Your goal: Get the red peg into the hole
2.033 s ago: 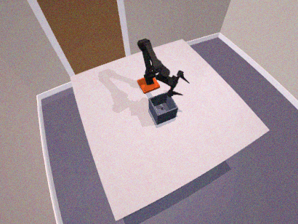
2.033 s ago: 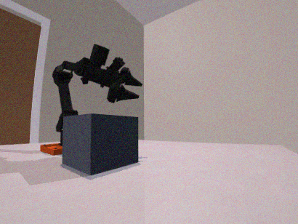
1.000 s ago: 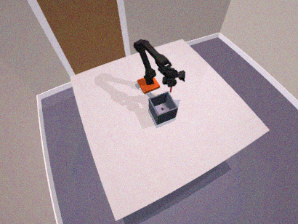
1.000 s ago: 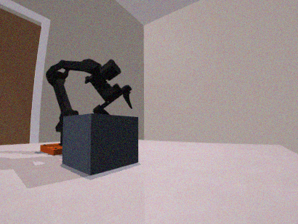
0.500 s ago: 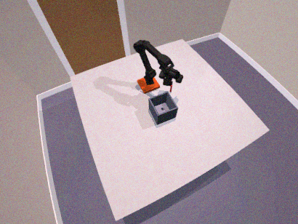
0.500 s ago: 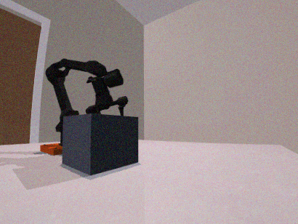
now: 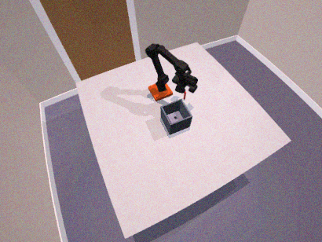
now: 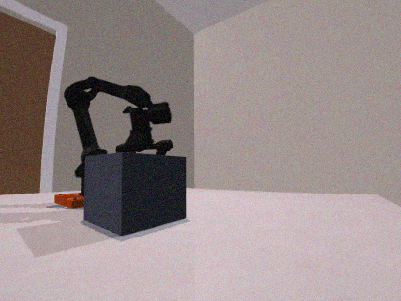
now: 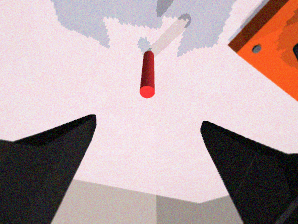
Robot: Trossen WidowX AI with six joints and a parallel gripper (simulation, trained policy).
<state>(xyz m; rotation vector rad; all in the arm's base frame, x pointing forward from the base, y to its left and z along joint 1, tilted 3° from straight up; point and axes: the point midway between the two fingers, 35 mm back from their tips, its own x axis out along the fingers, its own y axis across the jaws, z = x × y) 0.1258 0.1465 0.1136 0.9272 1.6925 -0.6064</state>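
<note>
Right now my gripper tip is 70 mm above the red peg, 10 mm to the left of it and 10 mm short of it.
</note>
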